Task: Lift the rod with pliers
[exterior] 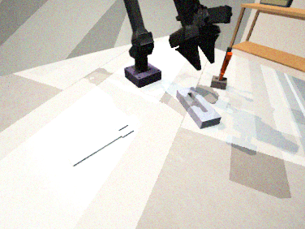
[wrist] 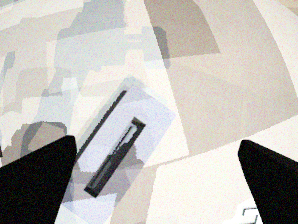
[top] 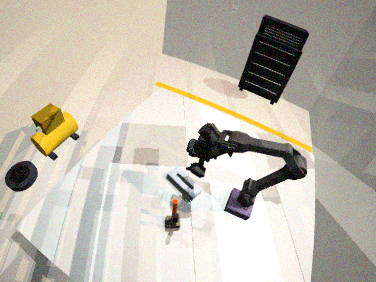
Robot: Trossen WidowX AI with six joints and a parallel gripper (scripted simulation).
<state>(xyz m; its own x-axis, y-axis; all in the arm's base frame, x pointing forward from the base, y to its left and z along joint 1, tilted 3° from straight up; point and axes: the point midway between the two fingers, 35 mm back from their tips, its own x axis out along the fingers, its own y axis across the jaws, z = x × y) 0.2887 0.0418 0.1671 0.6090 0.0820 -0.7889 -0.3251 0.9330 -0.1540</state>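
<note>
Now: the box-shaped holster 22 cm to the left of my gripper tip, 16 cm below it and 8 cm behind it. Also, from my gripper tip: grey channel block 15 cm below, 2 cm to the left, 2 cm behind.
</note>
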